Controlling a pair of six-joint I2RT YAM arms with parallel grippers.
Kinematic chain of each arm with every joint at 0, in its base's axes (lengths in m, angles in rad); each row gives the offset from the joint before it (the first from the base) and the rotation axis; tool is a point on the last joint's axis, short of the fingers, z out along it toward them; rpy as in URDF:
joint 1: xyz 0 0 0.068 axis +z
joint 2: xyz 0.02 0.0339 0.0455 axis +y
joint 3: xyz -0.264 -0.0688 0 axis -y
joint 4: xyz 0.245 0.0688 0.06 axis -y
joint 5: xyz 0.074 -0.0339 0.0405 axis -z
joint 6: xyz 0.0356 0 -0.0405 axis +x
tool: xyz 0 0 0 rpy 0 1.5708 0
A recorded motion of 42 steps. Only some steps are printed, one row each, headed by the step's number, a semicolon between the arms.
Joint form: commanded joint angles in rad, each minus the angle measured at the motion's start. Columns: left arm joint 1, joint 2, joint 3, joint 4, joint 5, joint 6; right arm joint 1, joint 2, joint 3, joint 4, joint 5, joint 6.
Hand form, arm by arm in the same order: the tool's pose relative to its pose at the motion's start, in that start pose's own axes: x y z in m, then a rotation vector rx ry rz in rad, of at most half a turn. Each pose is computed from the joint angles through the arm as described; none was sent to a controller.
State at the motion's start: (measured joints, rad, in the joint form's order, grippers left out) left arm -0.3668 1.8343 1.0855 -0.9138 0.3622 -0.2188; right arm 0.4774 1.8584 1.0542 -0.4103 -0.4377 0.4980
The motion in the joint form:
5: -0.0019 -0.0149 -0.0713 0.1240 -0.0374 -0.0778; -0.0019 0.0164 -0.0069 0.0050 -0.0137 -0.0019
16: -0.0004 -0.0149 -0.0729 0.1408 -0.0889 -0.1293; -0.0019 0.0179 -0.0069 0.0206 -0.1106 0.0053
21: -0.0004 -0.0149 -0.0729 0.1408 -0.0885 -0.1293; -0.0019 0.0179 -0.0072 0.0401 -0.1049 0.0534
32: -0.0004 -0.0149 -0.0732 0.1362 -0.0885 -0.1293; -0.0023 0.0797 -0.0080 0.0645 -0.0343 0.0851
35: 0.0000 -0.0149 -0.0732 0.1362 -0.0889 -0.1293; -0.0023 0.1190 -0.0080 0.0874 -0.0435 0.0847
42: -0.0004 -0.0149 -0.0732 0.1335 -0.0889 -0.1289; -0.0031 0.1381 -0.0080 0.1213 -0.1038 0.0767
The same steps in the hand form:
5: 0.0016 0.0055 0.0114 -0.0202 -0.0705 -0.0532; 0.0015 -0.0039 0.0053 -0.0040 0.0201 0.0076
16: -0.0004 0.0075 0.0113 -0.0634 -0.1003 -0.1029; 0.0017 -0.0003 0.0055 -0.0951 0.0553 0.0089
21: -0.0004 0.0074 0.0113 -0.0630 -0.1002 -0.1029; -0.0001 0.0004 0.0055 -0.0973 0.0400 0.0479
32: 0.0002 0.0076 0.0114 -0.0643 -0.0957 -0.1044; -0.0012 -0.0112 0.0231 -0.0185 0.0343 0.0972
35: 0.0001 0.0077 0.0114 -0.0646 -0.0960 -0.1048; -0.0013 -0.0167 0.0340 -0.0189 0.0516 0.1042
42: 0.0004 0.0077 0.0114 -0.0654 -0.0934 -0.1049; -0.0025 -0.0168 0.0391 -0.0779 0.0702 0.0909

